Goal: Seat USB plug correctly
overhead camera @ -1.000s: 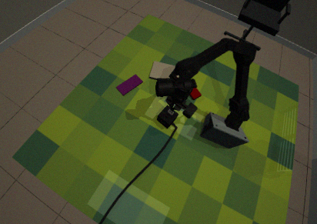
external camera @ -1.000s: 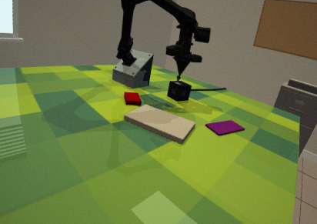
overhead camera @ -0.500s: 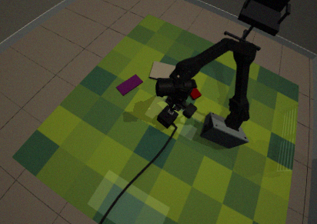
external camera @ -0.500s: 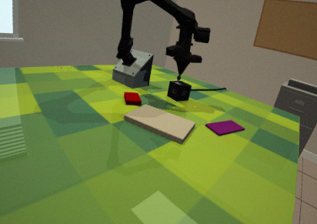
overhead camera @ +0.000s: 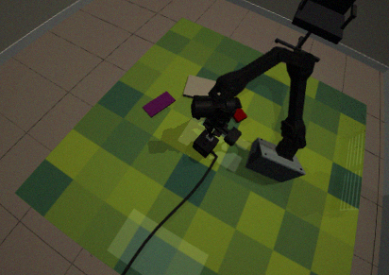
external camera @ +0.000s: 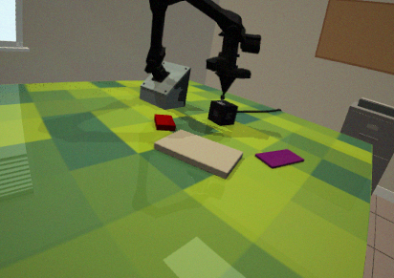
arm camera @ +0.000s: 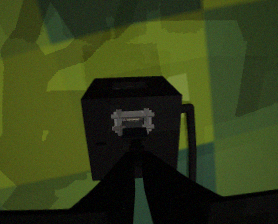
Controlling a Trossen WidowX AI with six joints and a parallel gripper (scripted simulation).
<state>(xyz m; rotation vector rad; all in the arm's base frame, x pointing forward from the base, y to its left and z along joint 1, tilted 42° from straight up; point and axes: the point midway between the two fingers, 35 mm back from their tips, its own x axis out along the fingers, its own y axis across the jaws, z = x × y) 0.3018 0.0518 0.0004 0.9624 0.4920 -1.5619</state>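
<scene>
My gripper tip is now 20 mm above the USB plug. Also, from my gripper tip: purple card: 290 mm ahead, 120 mm below, 100 mm to the right; then beige slab: 270 mm to the right, 110 mm below, 110 mm ahead; then red block: 220 mm to the right, 110 mm below, 80 mm behind.
</scene>
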